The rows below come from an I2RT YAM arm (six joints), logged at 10 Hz.
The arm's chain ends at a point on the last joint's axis. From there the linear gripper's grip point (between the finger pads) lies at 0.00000 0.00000 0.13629 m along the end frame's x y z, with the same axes.
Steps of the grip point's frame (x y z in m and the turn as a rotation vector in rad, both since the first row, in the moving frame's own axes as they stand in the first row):
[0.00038, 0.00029, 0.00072, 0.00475, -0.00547, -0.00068]
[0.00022, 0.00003, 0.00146, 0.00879, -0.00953, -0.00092]
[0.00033, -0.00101, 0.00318, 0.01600, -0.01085, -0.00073]
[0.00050, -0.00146, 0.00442, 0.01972, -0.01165, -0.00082]
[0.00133, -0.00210, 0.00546, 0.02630, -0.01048, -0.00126]
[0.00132, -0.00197, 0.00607, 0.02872, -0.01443, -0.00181]
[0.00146, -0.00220, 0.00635, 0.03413, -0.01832, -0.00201]
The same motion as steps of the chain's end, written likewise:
[0.00113, 0.00094, 0.00072, 0.00475, -0.00547, -0.00068]
[0.00152, 0.00123, 0.00147, 0.00879, -0.00953, -0.00092]
[0.00181, 0.00117, 0.00321, 0.01600, -0.01085, -0.00073]
[0.00209, 0.00123, 0.00446, 0.01972, -0.01165, -0.00082]
[0.00276, 0.00148, 0.00551, 0.02630, -0.01048, -0.00126]
[0.00329, 0.00194, 0.00614, 0.02872, -0.01443, -0.00181]
[0.00396, 0.00245, 0.00645, 0.03413, -0.01832, -0.00201]

